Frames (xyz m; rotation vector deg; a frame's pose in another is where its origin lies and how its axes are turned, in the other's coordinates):
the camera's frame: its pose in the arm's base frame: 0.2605 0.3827 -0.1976 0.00 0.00 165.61
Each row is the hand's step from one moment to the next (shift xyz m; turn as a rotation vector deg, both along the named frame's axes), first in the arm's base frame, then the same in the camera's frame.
Working: the arm's base frame: its pose in the camera's frame: 0.1572 0.4354 0.1976 0.00 0.00 -165.61

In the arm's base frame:
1: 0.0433 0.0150 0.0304 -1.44 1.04 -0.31
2: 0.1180 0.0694 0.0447 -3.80 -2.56 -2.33
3: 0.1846 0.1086 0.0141 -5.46 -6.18 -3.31
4: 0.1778 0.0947 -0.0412 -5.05 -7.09 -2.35
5: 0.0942 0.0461 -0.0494 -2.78 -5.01 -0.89
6: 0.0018 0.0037 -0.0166 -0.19 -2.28 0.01
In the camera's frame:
1: -0.0382 -0.0253 0.0304 1.65 -0.65 -0.31
2: -0.0971 -0.0965 0.0447 3.04 3.42 -2.33
3: -0.1518 -0.1511 0.0141 3.75 7.34 -3.31
4: -0.1487 -0.1359 -0.0412 3.13 8.12 -2.35
5: -0.0798 -0.0681 -0.0494 1.45 5.54 -0.89
6: -0.0008 -0.0040 -0.0166 -0.38 2.26 0.01

